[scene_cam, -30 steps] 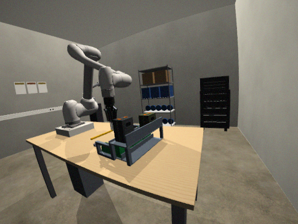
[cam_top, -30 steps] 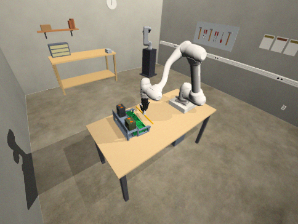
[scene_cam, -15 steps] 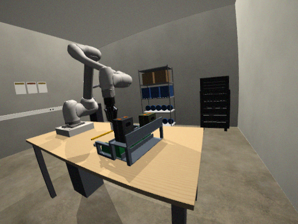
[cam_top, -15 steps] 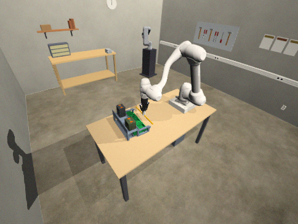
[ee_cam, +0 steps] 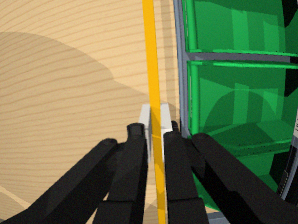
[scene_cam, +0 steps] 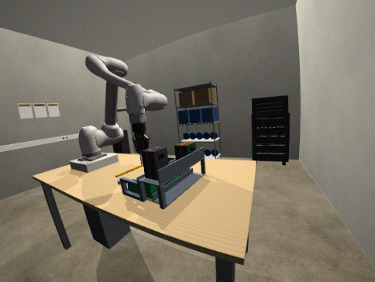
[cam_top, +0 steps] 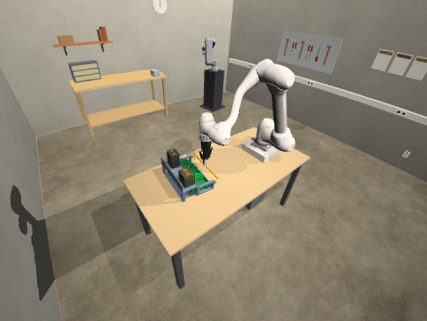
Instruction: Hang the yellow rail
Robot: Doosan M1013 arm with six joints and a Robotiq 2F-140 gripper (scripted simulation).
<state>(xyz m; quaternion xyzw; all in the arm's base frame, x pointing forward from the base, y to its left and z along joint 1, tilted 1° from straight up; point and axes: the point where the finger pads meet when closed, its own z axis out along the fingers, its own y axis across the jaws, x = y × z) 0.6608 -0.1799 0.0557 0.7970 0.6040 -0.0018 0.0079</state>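
The grey rack front bar lies 11 cm below my hand, 3 cm ahead of it and 1 cm to the right of it. The rest, counted from my hand: yellow rail: 3 cm below; then rack back panel: 29 cm ahead, 8 cm to the right, 1 cm above.
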